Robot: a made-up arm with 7 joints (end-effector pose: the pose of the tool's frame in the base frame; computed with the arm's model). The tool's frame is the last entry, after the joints.
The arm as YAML. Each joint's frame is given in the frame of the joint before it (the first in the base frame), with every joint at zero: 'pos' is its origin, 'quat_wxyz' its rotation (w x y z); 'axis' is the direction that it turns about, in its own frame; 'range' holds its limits. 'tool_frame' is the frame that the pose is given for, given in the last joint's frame.
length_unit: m
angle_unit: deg
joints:
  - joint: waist
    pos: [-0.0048, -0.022, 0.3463]
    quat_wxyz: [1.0, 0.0, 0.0, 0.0]
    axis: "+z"
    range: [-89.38, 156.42]
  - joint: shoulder
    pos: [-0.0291, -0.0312, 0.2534]
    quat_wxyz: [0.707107, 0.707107, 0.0, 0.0]
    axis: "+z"
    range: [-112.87, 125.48]
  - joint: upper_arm
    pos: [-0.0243, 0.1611, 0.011]
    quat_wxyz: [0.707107, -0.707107, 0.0, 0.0]
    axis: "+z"
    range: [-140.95, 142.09]
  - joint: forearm
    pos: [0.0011, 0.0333, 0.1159]
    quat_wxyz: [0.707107, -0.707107, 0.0, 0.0]
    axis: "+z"
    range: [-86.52, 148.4]
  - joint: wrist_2
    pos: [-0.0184, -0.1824, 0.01]
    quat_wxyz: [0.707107, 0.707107, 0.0, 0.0]
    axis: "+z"
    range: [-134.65, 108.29]
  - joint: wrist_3
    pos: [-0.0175, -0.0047, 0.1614]
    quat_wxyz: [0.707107, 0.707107, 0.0, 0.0]
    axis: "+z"
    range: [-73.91, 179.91]
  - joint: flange
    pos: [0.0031, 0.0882, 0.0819]
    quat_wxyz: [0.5, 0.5, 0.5, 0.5]
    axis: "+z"
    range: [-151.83, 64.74]
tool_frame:
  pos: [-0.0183, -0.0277, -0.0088]
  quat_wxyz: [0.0, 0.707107, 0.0, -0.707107]
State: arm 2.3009 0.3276 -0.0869 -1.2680 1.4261 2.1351 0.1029
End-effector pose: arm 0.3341 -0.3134 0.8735 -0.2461 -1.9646 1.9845
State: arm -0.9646 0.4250 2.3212 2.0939 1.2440 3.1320 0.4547
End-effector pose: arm -0.0584 0.2364 0.6375 -0.4979 2.3064 1.4435
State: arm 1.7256 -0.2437 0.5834 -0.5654 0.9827 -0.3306 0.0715
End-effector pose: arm 0.1432 -0.0618 1.2698 -2.9915 -0.1121 -0.0110
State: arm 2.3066 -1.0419 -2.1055 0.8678 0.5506 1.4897 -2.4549
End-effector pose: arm -0.0727 0.3337 1.0770 0.7573 0.2944 -1.9411
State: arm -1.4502 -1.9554 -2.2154 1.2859 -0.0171 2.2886 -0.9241
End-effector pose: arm -0.1829 -0.5027 0.6401 0.1044 0.0419 1.2392
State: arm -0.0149 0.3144 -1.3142 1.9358 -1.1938 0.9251 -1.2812
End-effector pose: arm 0.0137 -0.4308 0.8982 -0.1916 -0.9291 0.9911
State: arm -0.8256 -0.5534 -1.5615 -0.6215 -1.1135 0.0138 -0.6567
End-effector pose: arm 0.3702 -0.0317 1.0621 -2.4644 0.5617 0.9451
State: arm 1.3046 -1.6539 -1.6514 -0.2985 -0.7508 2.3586 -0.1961
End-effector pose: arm -0.0095 0.4911 0.5279 -1.0129 -0.1973 -1.0652
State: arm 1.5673 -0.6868 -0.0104 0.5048 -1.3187 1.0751 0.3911
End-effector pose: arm -0.0791 0.4240 1.0547 -1.1566 2.1743 -0.7390
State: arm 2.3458 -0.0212 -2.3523 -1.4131 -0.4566 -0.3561 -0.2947
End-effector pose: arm -0.3476 -0.0386 0.8873 0.5209 2.0899 0.1060
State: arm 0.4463 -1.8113 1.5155 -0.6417 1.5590 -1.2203 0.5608
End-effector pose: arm 0.6273 0.0218 0.5926 2.3450 -0.0819 -0.7286
